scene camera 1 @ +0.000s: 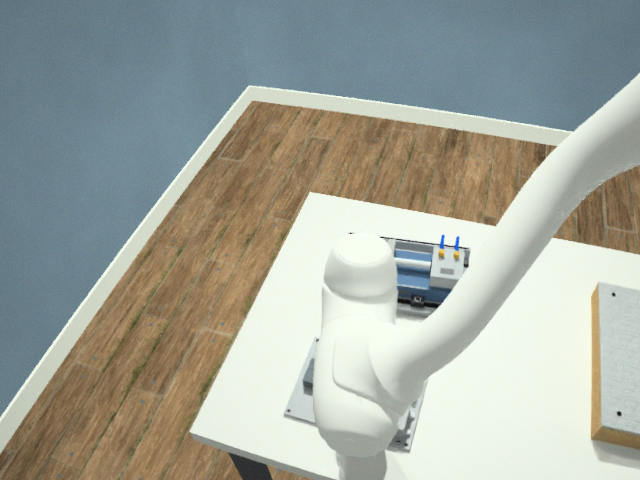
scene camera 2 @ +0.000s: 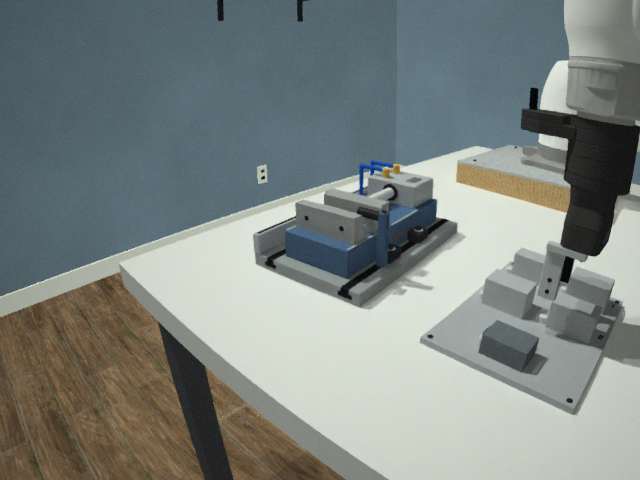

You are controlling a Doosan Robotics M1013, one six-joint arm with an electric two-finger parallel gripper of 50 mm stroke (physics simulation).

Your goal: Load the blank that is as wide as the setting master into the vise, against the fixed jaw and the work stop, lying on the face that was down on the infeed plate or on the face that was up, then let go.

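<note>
The blue and grey vise [scene camera 2: 328,250] [scene camera 1: 420,278] stands in the middle of the white table, with two grey jaws [scene camera 2: 330,221] and a blue work stop post [scene camera 2: 383,238] at its side. I see no blank between the jaws. The grey infeed plate [scene camera 2: 456,345] [scene camera 1: 298,405] lies at the front right. It carries light grey blanks [scene camera 2: 508,291] and a dark grey block [scene camera 2: 509,344] [scene camera 1: 309,373]. My gripper is hidden behind the arm [scene camera 1: 366,362] in scene camera 1 and lies outside scene camera 2.
The robot's base stands on a cork-sided plinth [scene camera 2: 499,182] at the back right. The table edge [scene camera 2: 223,352] runs along the left, with wooden floor below. Two yellow fittings with blue tubes [scene camera 2: 385,170] [scene camera 1: 449,248] top the vise's rear block.
</note>
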